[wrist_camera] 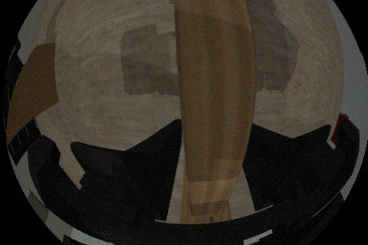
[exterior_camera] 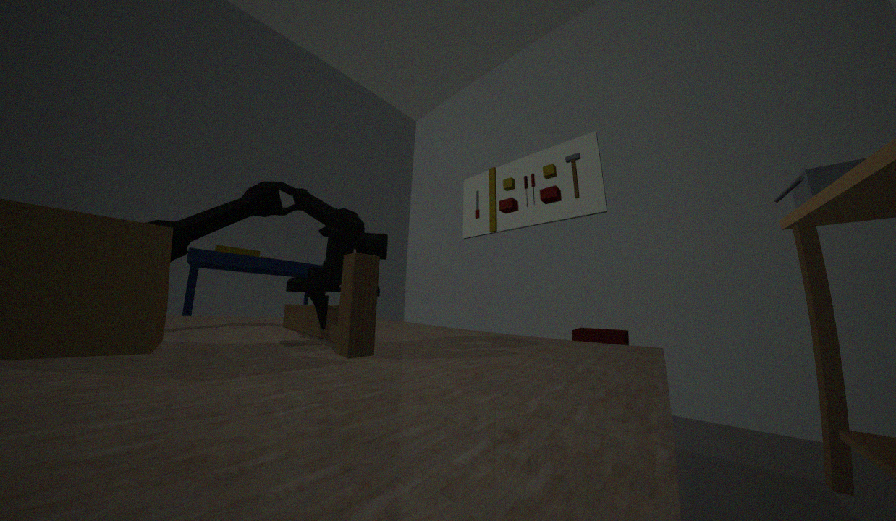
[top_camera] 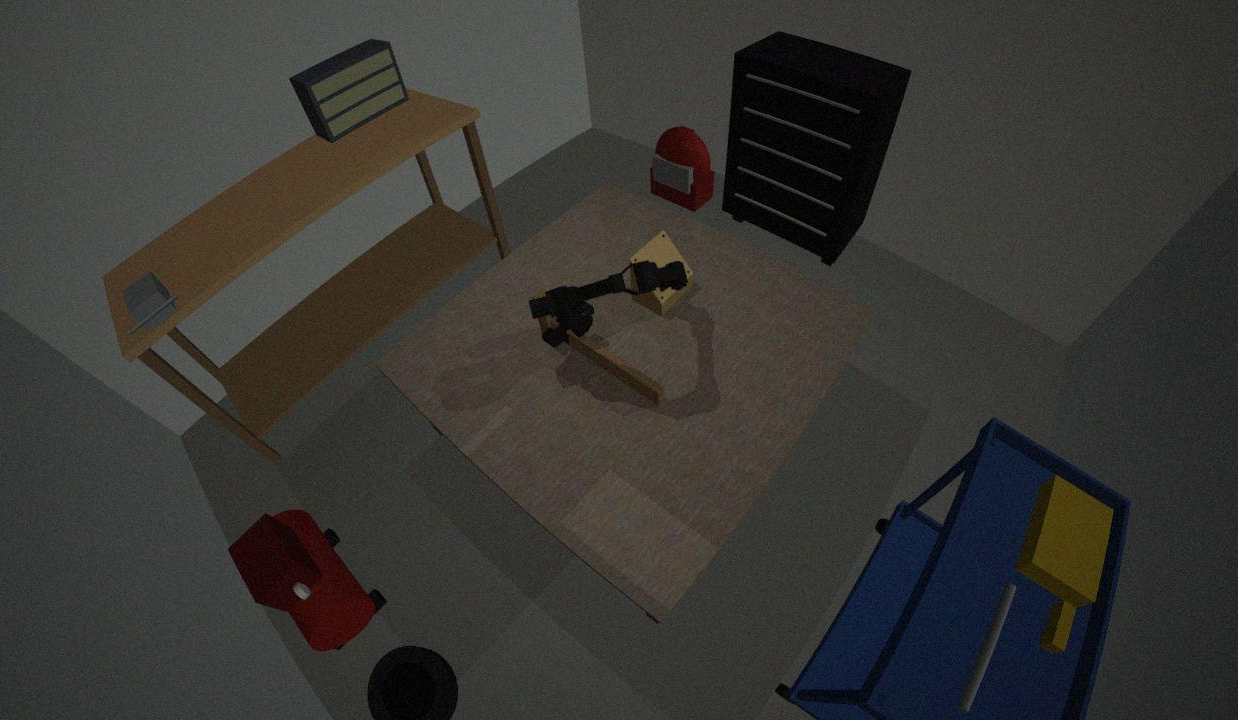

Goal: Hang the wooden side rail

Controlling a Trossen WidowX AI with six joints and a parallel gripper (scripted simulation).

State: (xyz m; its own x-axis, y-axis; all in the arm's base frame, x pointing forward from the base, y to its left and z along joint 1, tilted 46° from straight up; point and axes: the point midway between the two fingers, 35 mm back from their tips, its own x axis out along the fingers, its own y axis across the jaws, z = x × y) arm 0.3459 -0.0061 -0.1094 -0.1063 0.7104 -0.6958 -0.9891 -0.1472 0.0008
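My gripper tip is now 1 cm short of the post, 10 cm to the left of it and 5 cm below it.
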